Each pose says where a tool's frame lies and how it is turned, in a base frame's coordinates. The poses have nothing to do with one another.
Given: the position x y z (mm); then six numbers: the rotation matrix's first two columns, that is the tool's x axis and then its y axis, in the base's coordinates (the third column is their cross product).
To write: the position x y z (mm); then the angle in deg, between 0 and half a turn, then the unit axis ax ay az. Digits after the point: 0 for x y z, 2 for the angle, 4 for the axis.
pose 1, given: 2, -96, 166, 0.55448, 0.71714, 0.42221, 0.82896, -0.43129, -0.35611
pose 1, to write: 2, -96, 166, 148.78, -0.8717, -0.4780, -0.1079
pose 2, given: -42, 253, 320, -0.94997, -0.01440, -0.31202, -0.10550, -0.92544, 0.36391
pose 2, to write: -42, 253, 320, 177.31, -0.1565, 0.1917, 0.9689
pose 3, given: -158, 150, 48, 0.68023, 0.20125, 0.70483, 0.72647, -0.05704, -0.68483
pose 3, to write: -158, 150, 48, 106.31, -0.8662, -0.4181, -0.2736
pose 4, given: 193, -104, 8, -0.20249, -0.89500, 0.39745, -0.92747, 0.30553, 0.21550
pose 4, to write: 193, -104, 8, 153.44, 0.6044, -0.7959, 0.0363
